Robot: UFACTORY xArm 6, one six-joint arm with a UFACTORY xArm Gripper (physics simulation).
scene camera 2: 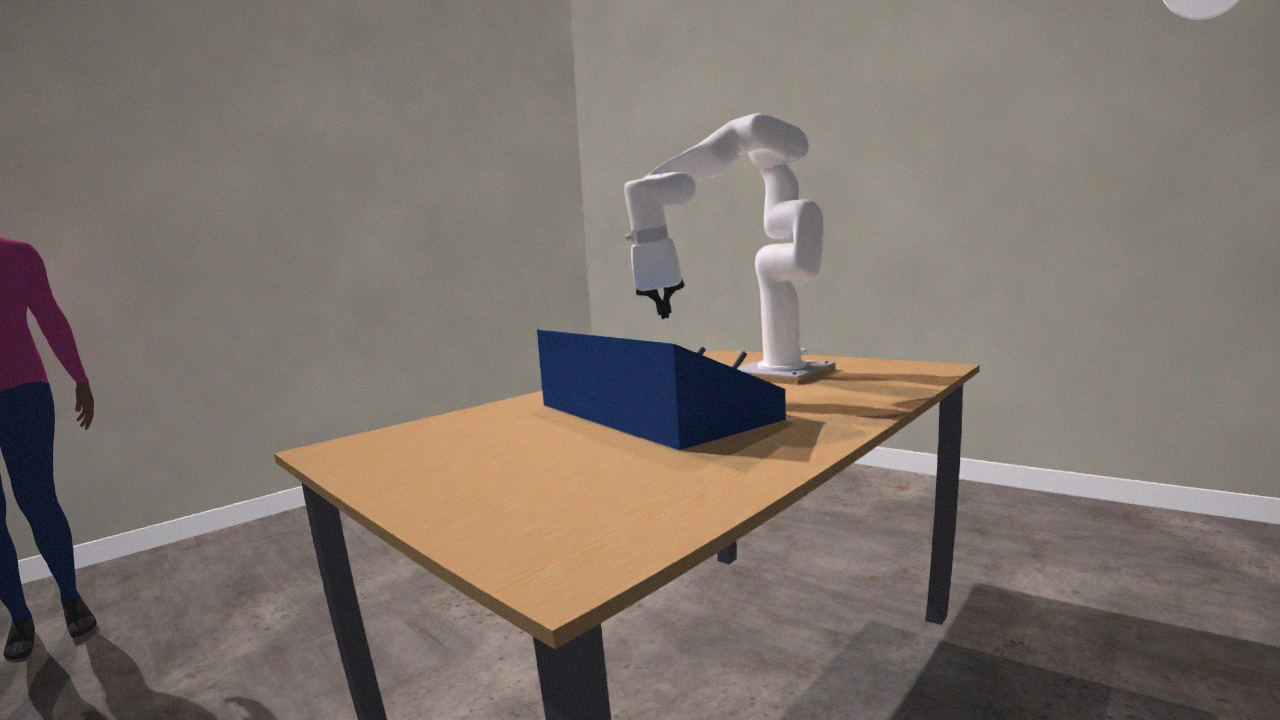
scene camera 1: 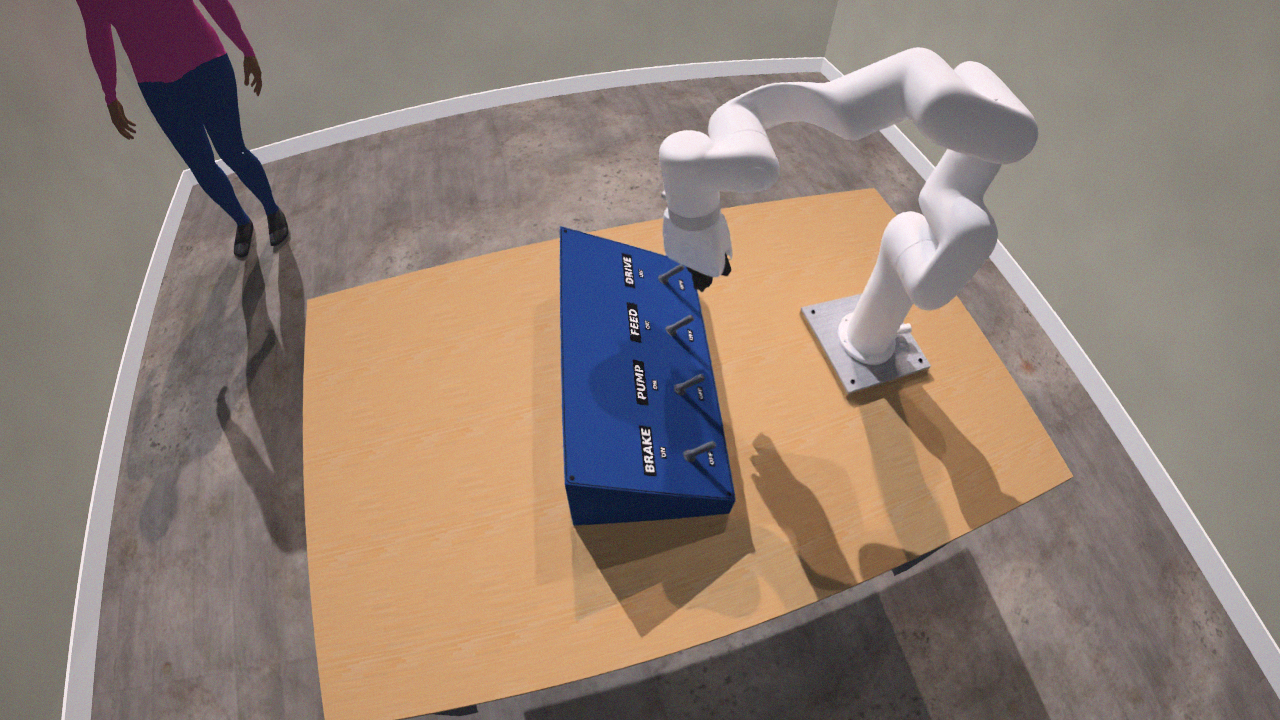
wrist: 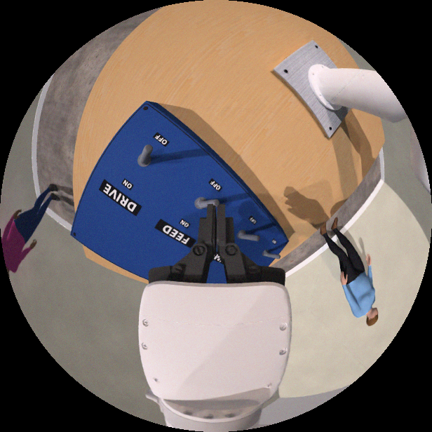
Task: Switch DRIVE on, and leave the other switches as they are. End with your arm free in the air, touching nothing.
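Pixels of known places: gripper, fingertip midpoint: (scene camera 2: 665,317) (scene camera 1: 703,284); arm's base, link origin: (scene camera 2: 782,366) (scene camera 1: 866,339).
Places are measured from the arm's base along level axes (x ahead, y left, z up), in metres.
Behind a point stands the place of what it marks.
Note:
A blue sloped switch panel (scene camera 1: 599,358) @(x 0.544, y 0.012, z 0.128 m) (scene camera 2: 608,376) @(x 0.604, y 0.018, z 0.079 m) (wrist: 112,232) stands on the table. Its DRIVE lever (scene camera 1: 671,276) @(x 0.371, y -0.167, z 0.087 m) (wrist: 145,156) leans toward OFF. The FEED lever (scene camera 1: 680,325) @(x 0.390, y -0.049, z 0.091 m) (wrist: 202,202), PUMP lever (scene camera 1: 687,385) @(x 0.413, y 0.068, z 0.088 m) (wrist: 247,235) and BRAKE lever (scene camera 1: 699,452) @(x 0.431, y 0.187, z 0.090 m) (wrist: 271,254) also lean toward OFF. My gripper (scene camera 1: 702,283) @(x 0.350, y -0.071, z 0.162 m) (scene camera 2: 663,311) @(x 0.350, y -0.071, z 0.162 m) (wrist: 216,213) is shut and empty, fingers pointing down. In scene camera 2 it hangs above the panel, apart from it. In the wrist view the fingertips overlap the FEED lever's tip, with DRIVE to the left.
The wooden table (scene camera 1: 429,402) @(x 0.852, y -0.066, z -0.022 m) (scene camera 2: 501,501) @(x 0.949, y 0.178, z -0.021 m) (wrist: 225,75) carries my metal base plate (scene camera 1: 827,331) @(x 0.076, y -0.036, z 0.000 m) (wrist: 299,75) on the lever side of the panel. A person in pink (scene camera 1: 170,40) (scene camera 2: 26,313) (wrist: 17,240) stands off the table. A person in blue (wrist: 360,295) shows in the wrist view.

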